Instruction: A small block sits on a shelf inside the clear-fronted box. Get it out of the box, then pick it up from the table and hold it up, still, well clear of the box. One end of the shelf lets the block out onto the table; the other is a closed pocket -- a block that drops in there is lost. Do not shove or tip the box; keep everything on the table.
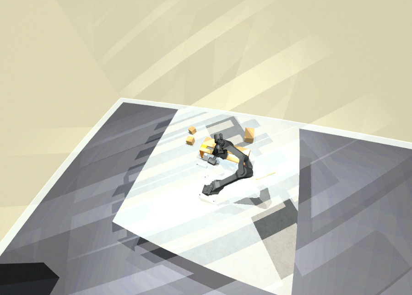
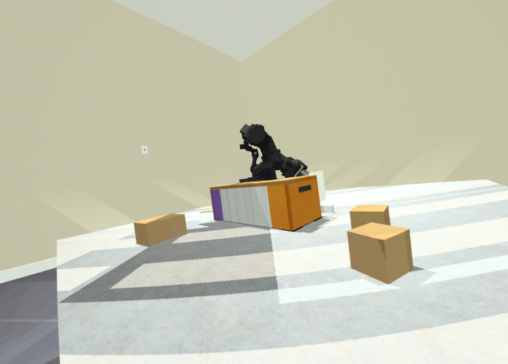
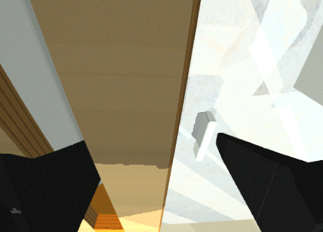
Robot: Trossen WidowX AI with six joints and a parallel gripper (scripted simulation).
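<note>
Right now the tan block is 5 cm ahead of my gripper tip and 2 cm to the left of it. From my gripper tip the other things lie so: thin stick (43 cm to the right, 8 cm below, 2 cm behind); then box (7 cm to the right, 3 cm below, 3 cm ahead).
</note>
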